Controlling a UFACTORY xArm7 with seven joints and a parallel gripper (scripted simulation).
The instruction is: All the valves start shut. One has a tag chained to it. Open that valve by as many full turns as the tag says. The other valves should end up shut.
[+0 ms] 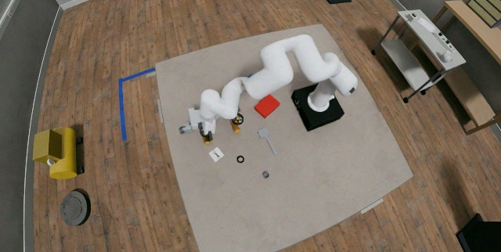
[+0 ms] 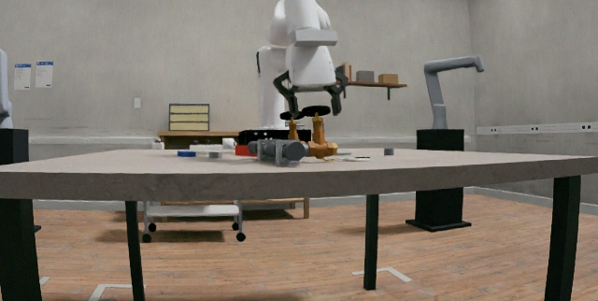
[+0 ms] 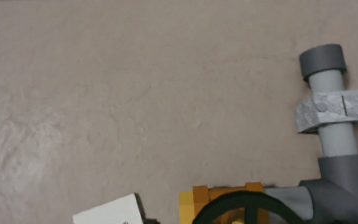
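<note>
My gripper is now 100 mm above the white tag, 90 mm to the right of it and 10 mm past it. Also, from my hand: small grey cylinder: 290 mm to the left, 210 mm behind, 100 mm below; grey scraper: 290 mm behind, 110 mm to the left, 100 mm below; red block: 360 mm behind, 90 mm below, 60 mm to the right.
</note>
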